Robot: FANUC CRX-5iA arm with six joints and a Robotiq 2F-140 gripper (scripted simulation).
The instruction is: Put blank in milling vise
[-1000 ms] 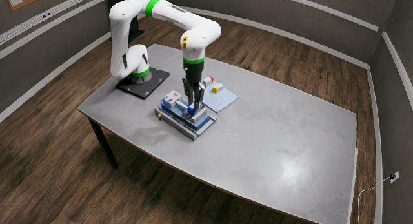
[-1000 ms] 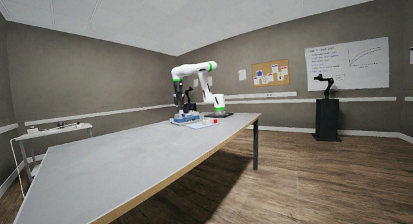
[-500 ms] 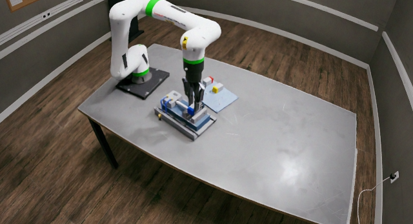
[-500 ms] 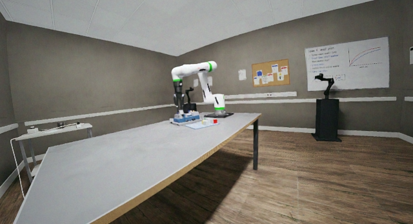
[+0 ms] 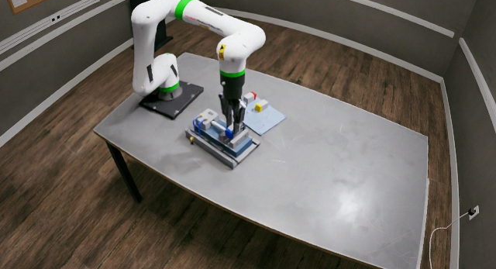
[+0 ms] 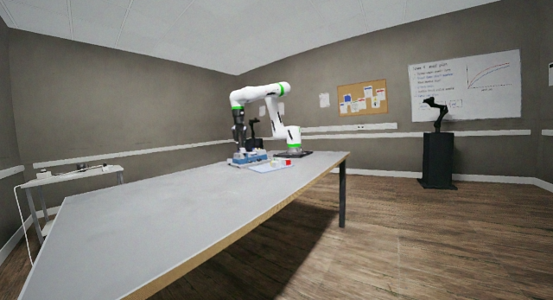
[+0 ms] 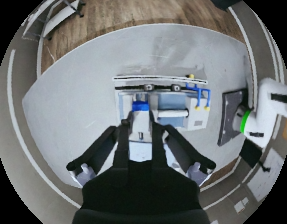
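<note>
The plain end block is 70 mm below my hand and 30 mm ahead of it. The rest, counted from my hand: yellow-ended blank: 300 mm to the left, 120 mm below, 20 mm ahead; red-ended blank: 340 mm to the left, 120 mm below, 60 mm behind; light blue plate: 260 mm to the left, 140 mm below, 10 mm ahead.
</note>
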